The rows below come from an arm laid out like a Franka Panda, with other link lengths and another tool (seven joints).
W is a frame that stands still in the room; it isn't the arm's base.
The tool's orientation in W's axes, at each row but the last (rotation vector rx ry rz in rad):
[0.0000, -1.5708, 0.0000]
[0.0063, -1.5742, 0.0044]
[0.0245, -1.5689, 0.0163]
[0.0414, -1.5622, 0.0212]
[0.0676, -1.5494, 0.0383]
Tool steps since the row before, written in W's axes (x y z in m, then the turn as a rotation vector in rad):
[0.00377, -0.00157, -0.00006, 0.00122, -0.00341, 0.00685]
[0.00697, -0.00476, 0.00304, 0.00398, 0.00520, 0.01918]
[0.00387, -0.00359, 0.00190, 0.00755, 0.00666, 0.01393]
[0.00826, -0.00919, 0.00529, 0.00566, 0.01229, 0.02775]
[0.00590, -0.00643, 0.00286, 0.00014, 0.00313, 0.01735]
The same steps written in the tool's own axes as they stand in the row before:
[-0.00006, -0.00157, -0.00377, 0.00685, -0.00341, -0.00122]
[0.00302, -0.00480, -0.00695, 0.01916, 0.00520, -0.00408]
[0.00193, -0.00368, -0.00377, 0.01391, 0.00653, -0.00770]
[0.00548, -0.00944, -0.00784, 0.02764, 0.01242, -0.00592]
[0.00310, -0.00676, -0.00539, 0.01729, 0.00345, 0.00000]

